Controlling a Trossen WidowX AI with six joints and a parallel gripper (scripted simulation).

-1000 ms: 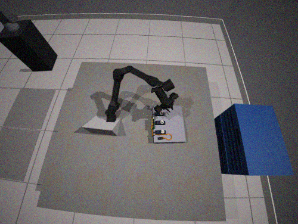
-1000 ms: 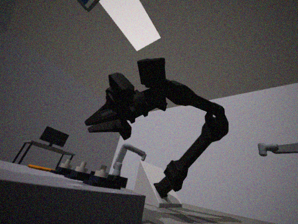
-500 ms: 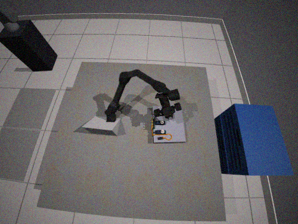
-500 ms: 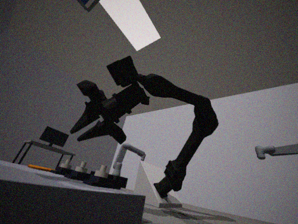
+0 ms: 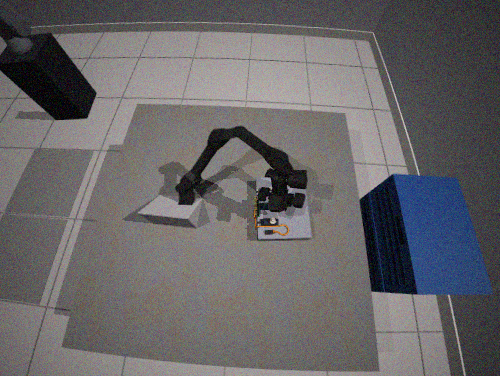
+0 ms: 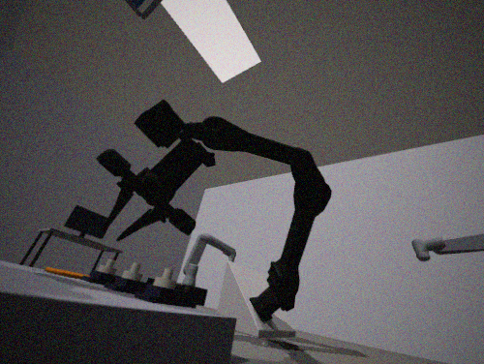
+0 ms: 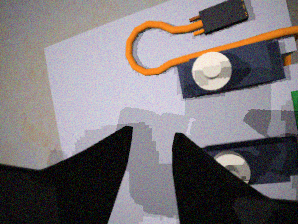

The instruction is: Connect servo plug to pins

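Right now my gripper tip is 90 mm above the grey printed holder, 60 mm short of it and 40 mm to the right of it.
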